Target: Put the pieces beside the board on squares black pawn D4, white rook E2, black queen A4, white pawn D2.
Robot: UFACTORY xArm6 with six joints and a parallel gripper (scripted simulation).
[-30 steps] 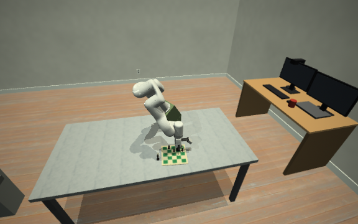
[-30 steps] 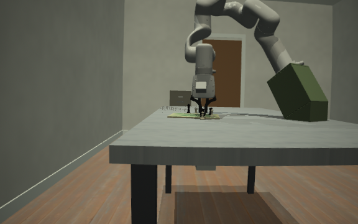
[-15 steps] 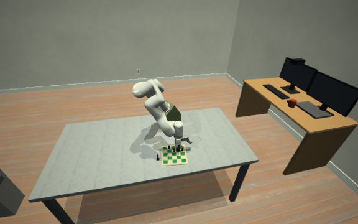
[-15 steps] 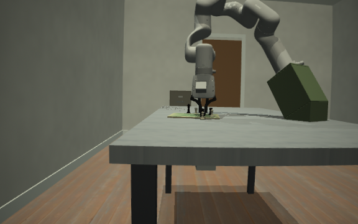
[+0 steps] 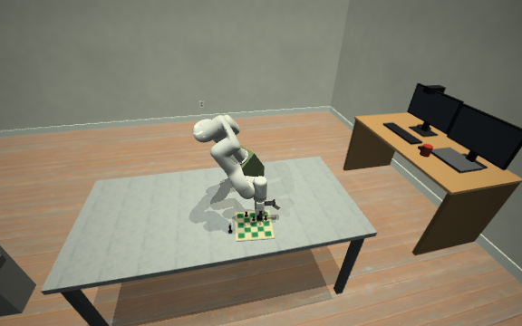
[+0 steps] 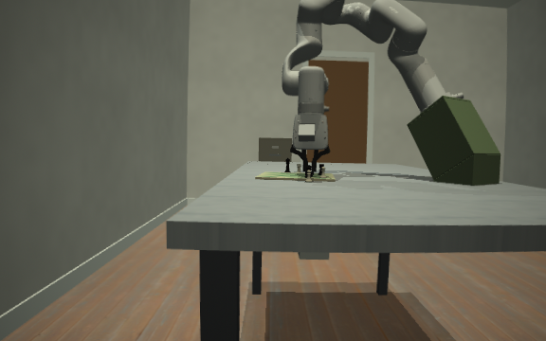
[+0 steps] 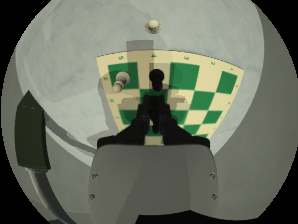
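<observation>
My gripper is now 1 cm short of the white rook, 18 cm to the left of it and 2 cm above it. From my hand the other things lie so: chessboard: 3 cm ahead, 4 cm to the right, 3 cm below; then black queen: 4 cm ahead, 19 cm to the right, 1 cm below.
</observation>
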